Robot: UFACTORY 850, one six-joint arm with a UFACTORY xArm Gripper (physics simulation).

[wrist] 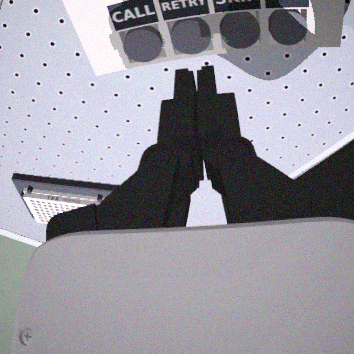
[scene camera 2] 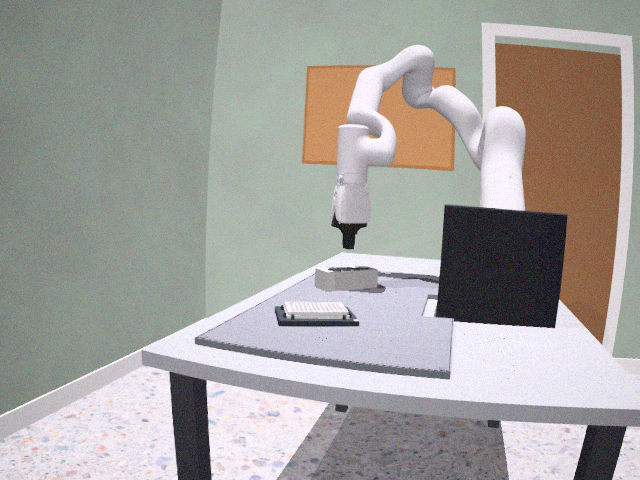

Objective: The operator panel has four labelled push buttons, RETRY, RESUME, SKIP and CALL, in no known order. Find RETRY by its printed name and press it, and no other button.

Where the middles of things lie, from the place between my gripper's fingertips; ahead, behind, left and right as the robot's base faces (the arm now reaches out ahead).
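Operator panel (scene camera 2: 325, 279): my hand 10 mm short of it, 20 mm to the left of it, 80 mm above it. Counted from my hand: white perforated block (scene camera 2: 302, 310), 40 mm behind, 340 mm to the left, 90 mm below; dark holder (scene camera 2: 282, 321), 40 mm behind, 340 mm to the left, 110 mm below. Going by their middles, operator panel nearest to my hand of the things named here.
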